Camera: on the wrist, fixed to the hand. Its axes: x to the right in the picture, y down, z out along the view.
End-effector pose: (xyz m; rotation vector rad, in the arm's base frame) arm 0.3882 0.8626 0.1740 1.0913 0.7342 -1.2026
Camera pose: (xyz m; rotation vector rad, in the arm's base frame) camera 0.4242 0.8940 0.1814 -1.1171 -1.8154 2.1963
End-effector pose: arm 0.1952 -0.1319 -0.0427 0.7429 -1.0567 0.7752
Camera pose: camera 0.1760 -0.0893 -0.0550 1.2558 0.2203 -0.1154
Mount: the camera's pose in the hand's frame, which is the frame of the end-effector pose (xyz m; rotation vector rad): -0.0090 0.0365 -0.0303 0.3704 0.5215 -1.4118
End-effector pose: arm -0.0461 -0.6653 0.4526 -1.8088 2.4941 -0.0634
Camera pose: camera -0.0801 -0.6455 0.4805 2.7598 -0.6197 0.9166
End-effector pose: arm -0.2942 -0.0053 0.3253 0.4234 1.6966 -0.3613
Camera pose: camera -0.3021 0.0403 0.3391 -0.5704 2.2148 -1.7096
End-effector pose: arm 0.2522 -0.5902 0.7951 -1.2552 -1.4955 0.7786
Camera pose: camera 0.2923 -0.5931 0.7684 0.0659 -1.2926 -0.2273
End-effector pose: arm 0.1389 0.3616 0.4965 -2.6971 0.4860 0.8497
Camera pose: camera 0.1328 0.3200 0.5202 -2.0709 -0.9932 -0.3142
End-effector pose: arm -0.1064 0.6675 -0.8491 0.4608 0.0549 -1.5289
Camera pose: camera -0.0641 0.6848 -0.8646 1.2712 0.6165 -2.7590
